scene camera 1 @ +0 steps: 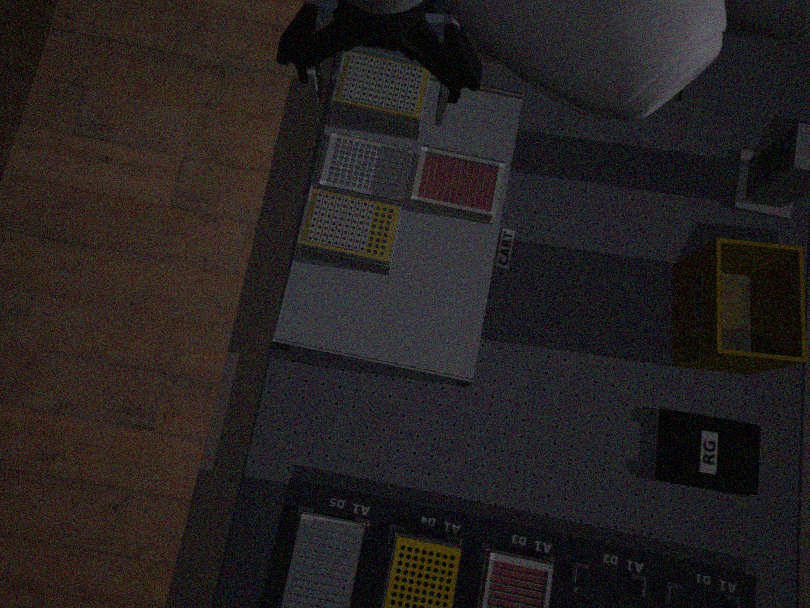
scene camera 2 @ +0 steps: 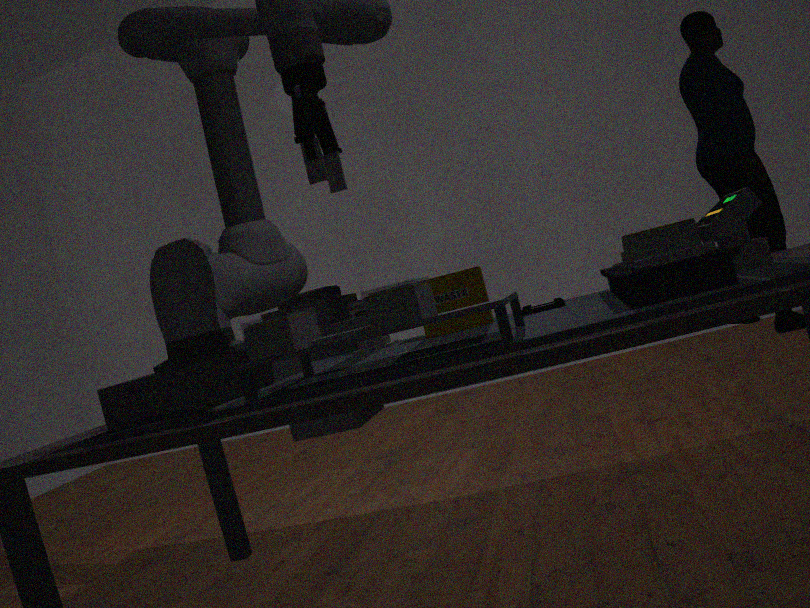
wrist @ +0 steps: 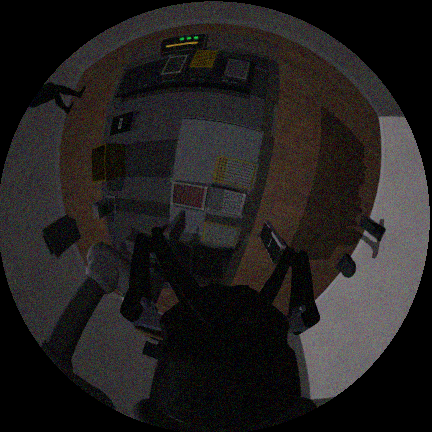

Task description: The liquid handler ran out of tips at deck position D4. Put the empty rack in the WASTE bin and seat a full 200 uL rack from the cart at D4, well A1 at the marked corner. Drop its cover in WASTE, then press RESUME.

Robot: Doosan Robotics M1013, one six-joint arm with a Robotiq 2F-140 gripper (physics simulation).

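Frame: origin at the arm's base, x ahead, y left, z up, level; metres.
Seen in the pictures: gripper, between the fingertips: (scene camera 1: 378, 104) (scene camera 2: 329, 186) (wrist: 224, 223); arm's base, origin of its link: (scene camera 2: 205, 359) (wrist: 154, 268).
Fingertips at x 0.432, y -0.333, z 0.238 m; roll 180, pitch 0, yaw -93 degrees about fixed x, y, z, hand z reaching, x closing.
Note:
Pixels of each thing's top centre, then the offset from my fingertips to it. "pt": a spot on its surface instead.
- cart, centre of its top: (scene camera 1: 404, 212) (scene camera 2: 385, 325) (wrist: 210, 182) 0.028 m ahead, 0.045 m left, 0.254 m down
- full yellow-edged tip rack, centre of its top: (scene camera 1: 382, 80) (scene camera 2: 278, 314) (wrist: 219, 235) 0.142 m back, 0.002 m right, 0.190 m down
- partly filled yellow rack, centre of its top: (scene camera 1: 350, 222) (scene camera 2: 395, 283) (wrist: 234, 172) 0.073 m ahead, 0.029 m right, 0.190 m down
- empty yellow rack, centre of its top: (scene camera 1: 420, 595) (scene camera 2: 656, 227) (wrist: 203, 57) 0.539 m ahead, 0.098 m left, 0.203 m down
- yellow WASTE bin, centre of its top: (scene camera 1: 760, 298) (scene camera 2: 447, 274) (wrist: 97, 163) 0.134 m ahead, 0.529 m left, 0.185 m down
- panel, a spot on its surface: (scene camera 2: 729, 198) pt 0.711 m ahead, 0.174 m left, 0.183 m down
- pale rack, centre of its top: (scene camera 1: 367, 166) (scene camera 2: 343, 332) (wrist: 226, 201) 0.034 m back, 0.015 m right, 0.246 m down
- red rack, centre of its top: (scene camera 1: 458, 181) (scene camera 2: 363, 315) (wrist: 187, 195) 0.018 m back, 0.119 m left, 0.229 m down
- grey rack, centre of its top: (scene camera 1: 322, 569) (scene camera 2: 672, 251) (wrist: 236, 67) 0.524 m ahead, 0.026 m right, 0.250 m down
- black RG block, centre of its top: (scene camera 1: 711, 452) (scene camera 2: 542, 303) (wrist: 119, 122) 0.336 m ahead, 0.516 m left, 0.306 m down
My gripper (scene camera 1: 378, 98) (scene camera 2: 326, 184) (wrist: 224, 223) is open and empty, high above the cart (scene camera 1: 392, 314) (wrist: 215, 137). In scene camera 1 its fingers appear on either side of the full yellow-edged tip rack (scene camera 1: 381, 83) (wrist: 220, 234) at the cart's far end; whether that rack has a cover is unclear. A partly filled yellow rack (scene camera 1: 350, 222) (wrist: 235, 171) stands nearer the deck. An empty yellow rack (scene camera 1: 425, 569) (wrist: 204, 59) sits at D4. The yellow WASTE bin (scene camera 1: 696, 307) (scene camera 2: 461, 291) (wrist: 114, 162) stands beside the cart. A panel (scene camera 2: 729, 198) (wrist: 184, 44) shows green and amber lights; RESUME is unreadable.
A pale rack (scene camera 1: 353, 163) (wrist: 227, 201) and a red rack (scene camera 1: 457, 179) (wrist: 189, 195) stand on the cart between the yellow racks. D5 holds a grey rack (scene camera 1: 323, 562) and D3 a red one (scene camera 1: 516, 582). A black RG block (scene camera 1: 673, 451) lies near WASTE. A person (scene camera 2: 719, 91) stands behind.

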